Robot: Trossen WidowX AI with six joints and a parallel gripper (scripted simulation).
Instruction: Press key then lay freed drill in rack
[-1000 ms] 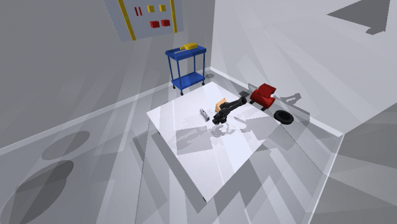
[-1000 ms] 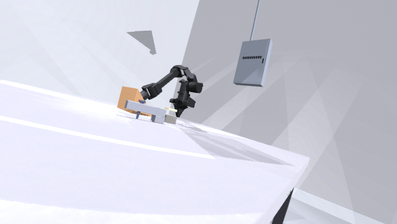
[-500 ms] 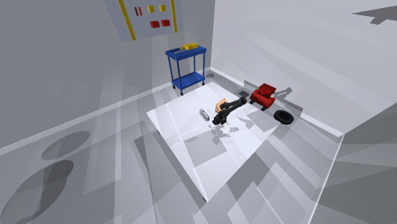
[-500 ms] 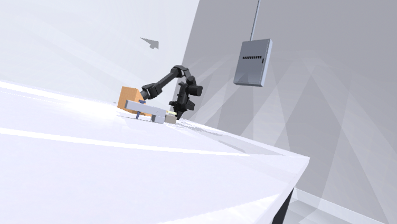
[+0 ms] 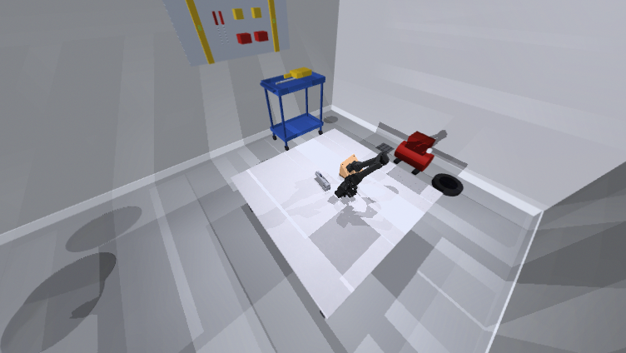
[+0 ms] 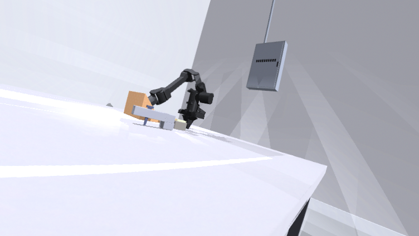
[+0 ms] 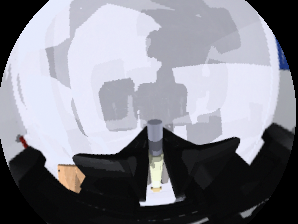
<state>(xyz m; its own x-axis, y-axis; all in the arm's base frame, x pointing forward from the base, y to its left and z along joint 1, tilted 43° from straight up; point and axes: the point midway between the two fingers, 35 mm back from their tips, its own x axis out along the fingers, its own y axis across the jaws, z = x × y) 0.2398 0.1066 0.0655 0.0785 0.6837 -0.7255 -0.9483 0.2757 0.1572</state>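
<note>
The drill is 10 mm behind my gripper tip, 40 mm to the right of it and 40 mm above it. Round my gripper tip: dark block 20 mm behind, 50 mm to the right, 10 mm above.
</note>
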